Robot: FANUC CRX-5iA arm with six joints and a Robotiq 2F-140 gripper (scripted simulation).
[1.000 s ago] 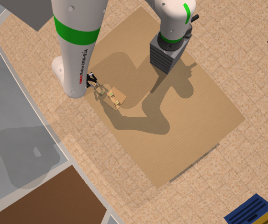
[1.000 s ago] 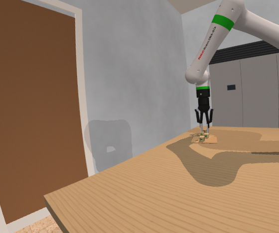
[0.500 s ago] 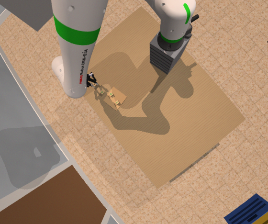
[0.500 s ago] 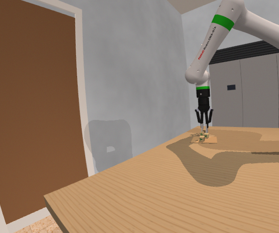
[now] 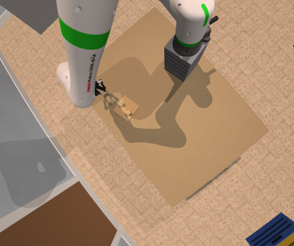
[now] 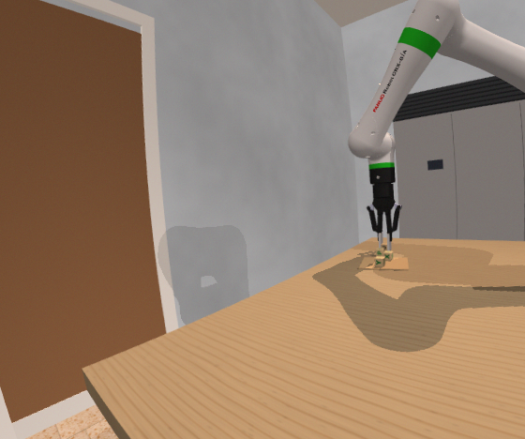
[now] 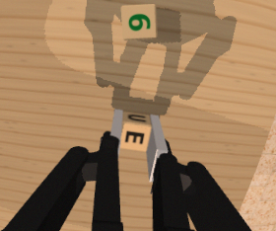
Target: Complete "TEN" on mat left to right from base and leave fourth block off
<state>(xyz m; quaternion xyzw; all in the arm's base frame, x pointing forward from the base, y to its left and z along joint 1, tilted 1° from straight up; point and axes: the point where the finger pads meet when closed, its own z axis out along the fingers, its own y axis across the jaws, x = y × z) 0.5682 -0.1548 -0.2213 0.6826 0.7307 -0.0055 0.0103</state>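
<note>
My gripper is now 190 mm to the right of the mat, 70 mm past it and 30 mm above it.
</note>
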